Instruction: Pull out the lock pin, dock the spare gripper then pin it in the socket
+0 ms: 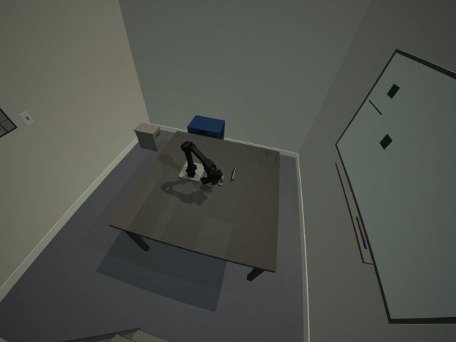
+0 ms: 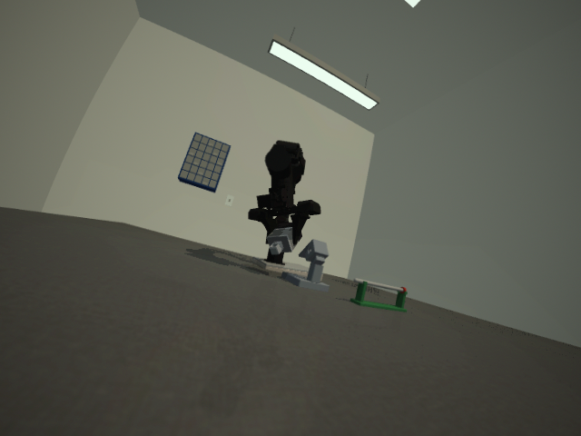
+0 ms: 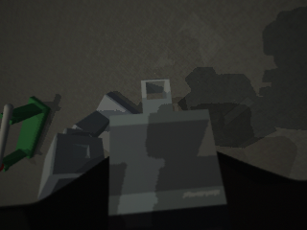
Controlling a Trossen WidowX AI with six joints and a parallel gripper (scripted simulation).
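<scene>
Now: gripper tip 1 cm to the left of the spare gripper and 1 cm below it. Round my gripper tip: green cradle: 19 cm to the left, 15 cm ahead, 6 cm below; then grey mount: 7 cm to the left, 4 cm ahead, 3 cm below.
</scene>
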